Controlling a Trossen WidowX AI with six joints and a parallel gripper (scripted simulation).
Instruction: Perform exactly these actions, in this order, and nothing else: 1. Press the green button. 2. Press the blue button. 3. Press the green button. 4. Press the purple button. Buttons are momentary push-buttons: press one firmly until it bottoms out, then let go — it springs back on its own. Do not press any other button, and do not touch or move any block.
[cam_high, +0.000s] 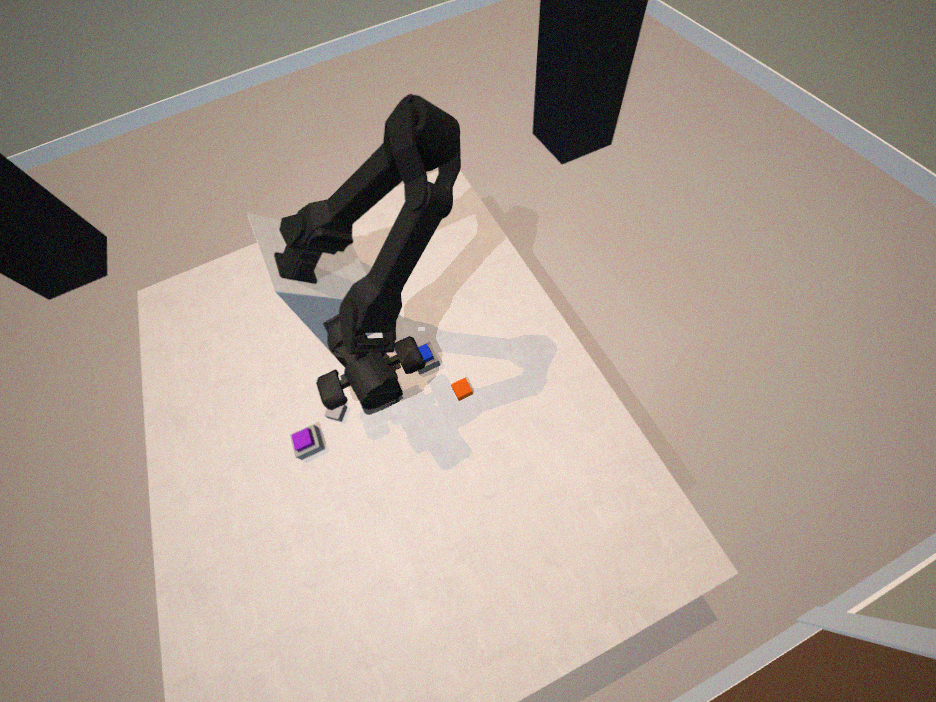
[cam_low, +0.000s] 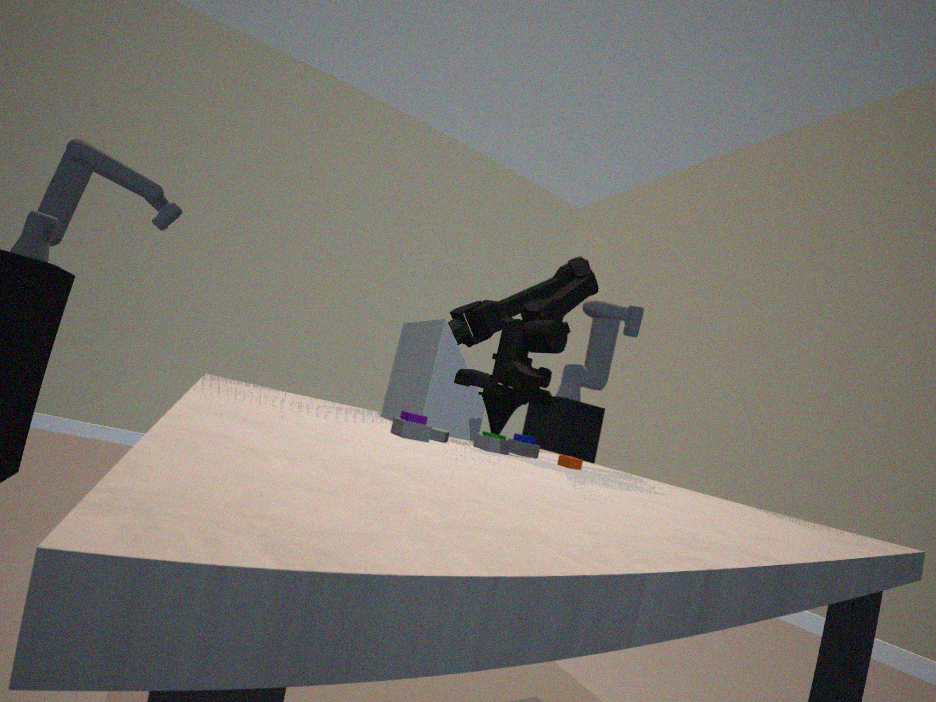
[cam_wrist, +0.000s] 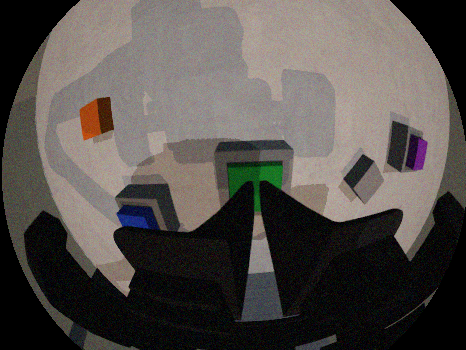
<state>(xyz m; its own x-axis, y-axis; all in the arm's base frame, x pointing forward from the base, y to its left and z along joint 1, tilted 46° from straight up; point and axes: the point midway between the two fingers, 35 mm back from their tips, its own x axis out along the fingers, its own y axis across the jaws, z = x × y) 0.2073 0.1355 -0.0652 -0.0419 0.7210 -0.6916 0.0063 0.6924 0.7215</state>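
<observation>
My gripper tip is now right at the green button. The rest, counted from my gripper tip: small grey block (1 cm behind, 11 cm to the right, 2 cm below); blue button (3 cm behind, 10 cm to the left); orange block (6 cm ahead, 14 cm to the left, 2 cm below).
</observation>
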